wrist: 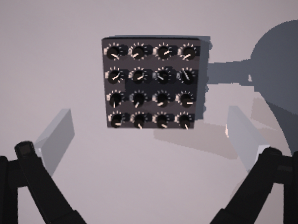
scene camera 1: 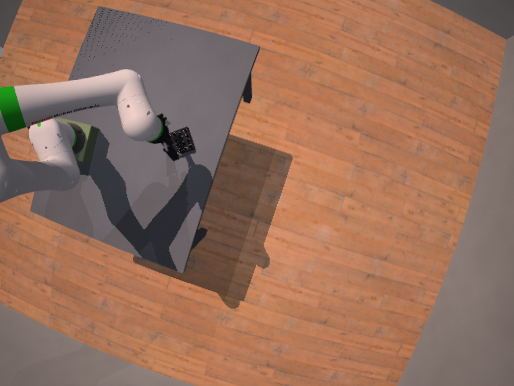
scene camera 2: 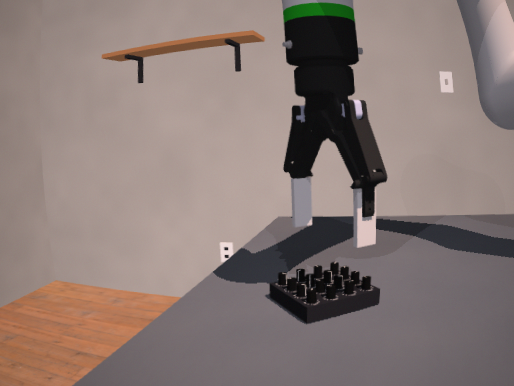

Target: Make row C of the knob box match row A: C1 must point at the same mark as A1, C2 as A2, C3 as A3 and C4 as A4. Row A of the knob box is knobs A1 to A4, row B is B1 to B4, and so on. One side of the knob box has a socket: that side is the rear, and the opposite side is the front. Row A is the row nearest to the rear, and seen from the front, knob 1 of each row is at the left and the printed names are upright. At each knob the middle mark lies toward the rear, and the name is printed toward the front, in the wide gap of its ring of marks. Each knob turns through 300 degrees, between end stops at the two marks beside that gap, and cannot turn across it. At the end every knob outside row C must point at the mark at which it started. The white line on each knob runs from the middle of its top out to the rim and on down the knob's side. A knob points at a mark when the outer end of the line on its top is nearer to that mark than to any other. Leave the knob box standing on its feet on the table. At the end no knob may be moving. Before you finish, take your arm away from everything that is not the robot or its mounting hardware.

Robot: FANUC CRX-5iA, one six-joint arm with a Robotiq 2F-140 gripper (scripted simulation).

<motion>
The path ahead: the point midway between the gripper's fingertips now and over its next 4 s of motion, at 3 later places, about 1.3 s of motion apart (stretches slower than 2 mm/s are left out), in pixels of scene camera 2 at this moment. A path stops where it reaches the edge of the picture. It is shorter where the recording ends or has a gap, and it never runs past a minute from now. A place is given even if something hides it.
My gripper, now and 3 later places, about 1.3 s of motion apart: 330, 234; 363, 228; 340, 224; 320, 241
</motion>
